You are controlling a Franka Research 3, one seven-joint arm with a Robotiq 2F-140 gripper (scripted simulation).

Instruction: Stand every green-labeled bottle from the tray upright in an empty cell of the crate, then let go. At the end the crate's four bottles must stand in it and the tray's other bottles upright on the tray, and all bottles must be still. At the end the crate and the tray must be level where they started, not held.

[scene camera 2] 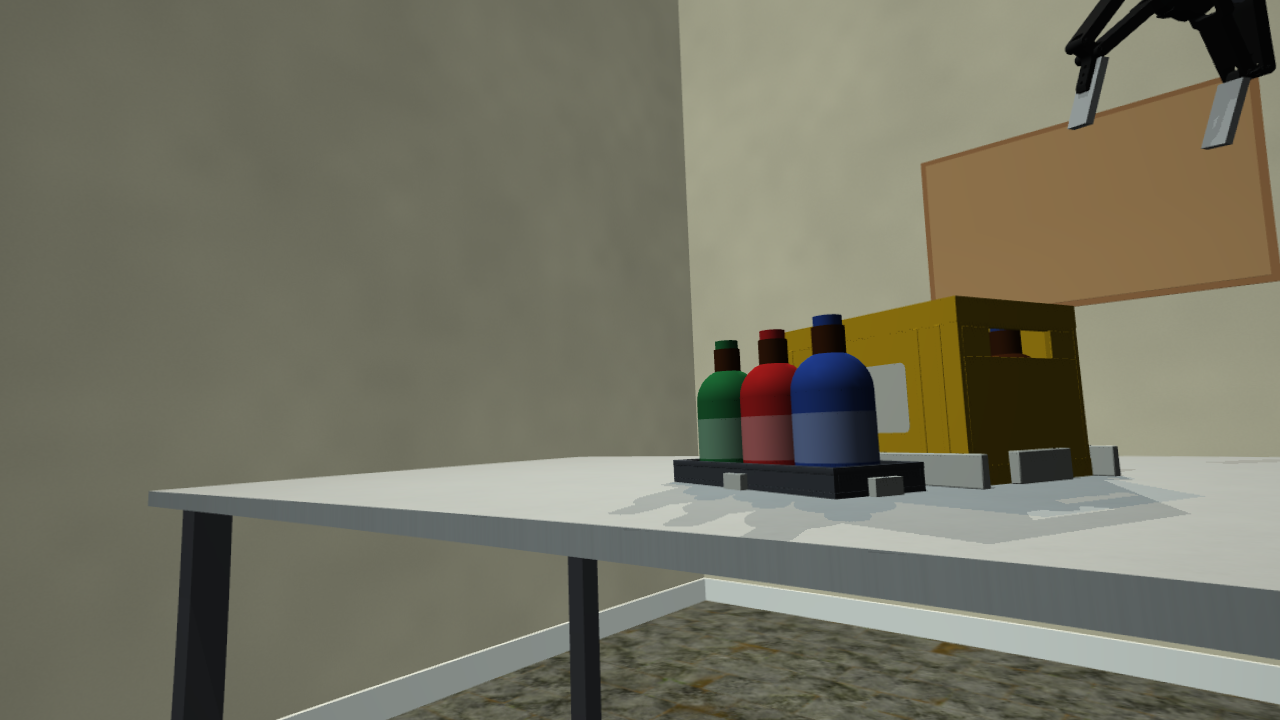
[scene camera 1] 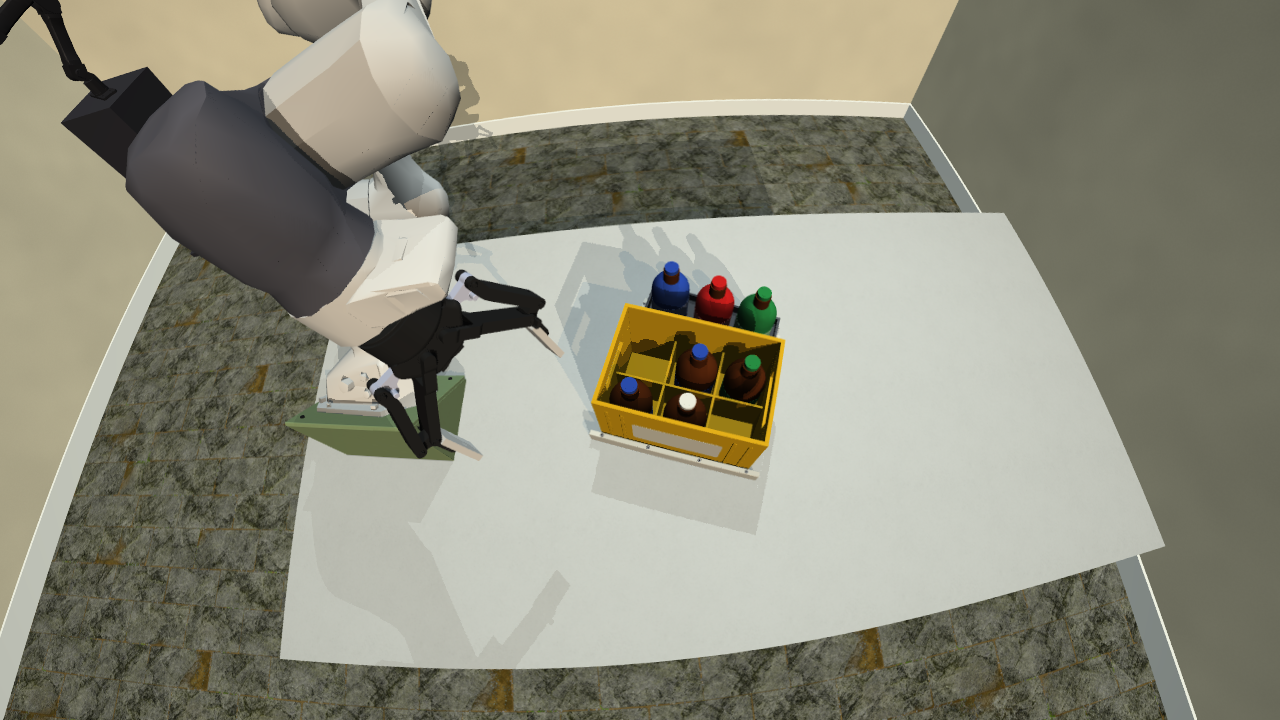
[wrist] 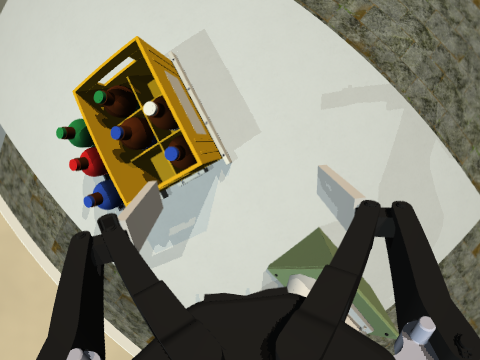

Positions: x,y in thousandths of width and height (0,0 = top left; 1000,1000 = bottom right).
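Labels:
You can see my gripper in scene camera 2 (896,190), in the wrist view (497,521) and in scene camera 1 (402,556). There's a blue-labeled bottle too, which shows in scene camera 1 (524,408), in scene camera 2 (652,583) and in the wrist view (220,546). And a red-labeled bottle is there in the wrist view (189,454), in scene camera 1 (558,422) and in scene camera 2 (599,591).

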